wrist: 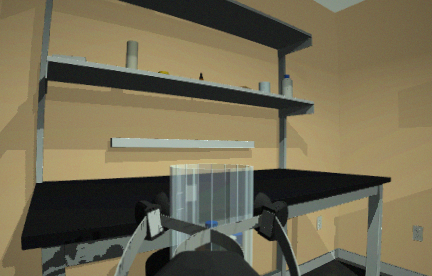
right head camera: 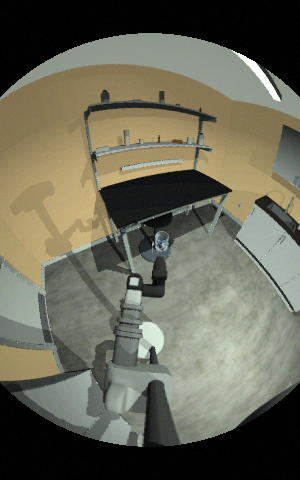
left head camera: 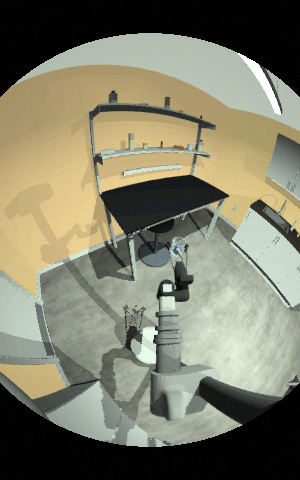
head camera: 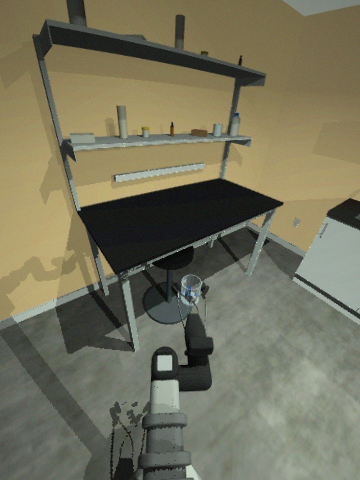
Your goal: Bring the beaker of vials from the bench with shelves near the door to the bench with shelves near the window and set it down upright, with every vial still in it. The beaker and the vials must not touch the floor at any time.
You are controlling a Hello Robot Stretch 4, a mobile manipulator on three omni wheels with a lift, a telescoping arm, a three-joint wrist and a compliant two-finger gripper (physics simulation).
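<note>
The clear beaker (head camera: 191, 282) (left head camera: 178, 243) (right head camera: 161, 237) (wrist: 212, 185) is upright between the two fingers of my gripper (head camera: 191, 291) (left head camera: 178, 247) (right head camera: 162, 243) (wrist: 211, 208), which is shut on it. It is in the air, off the front edge of the bench with shelves (head camera: 175, 210) (left head camera: 160, 200) (right head camera: 160, 195) (wrist: 100, 200). Blue-capped vials (wrist: 212, 224) show low inside the beaker; their lower parts are hidden by the gripper and their number cannot be told. Neither door nor window shows near this bench.
A round stool (head camera: 175, 258) with a wide base stands under the bench front, behind the beaker in the head view. Bottles and jars stand on the lower shelf (head camera: 165, 142). A white cabinet (head camera: 332, 260) stands at the right. The bench's front leg (head camera: 129, 315) is left of my wrist.
</note>
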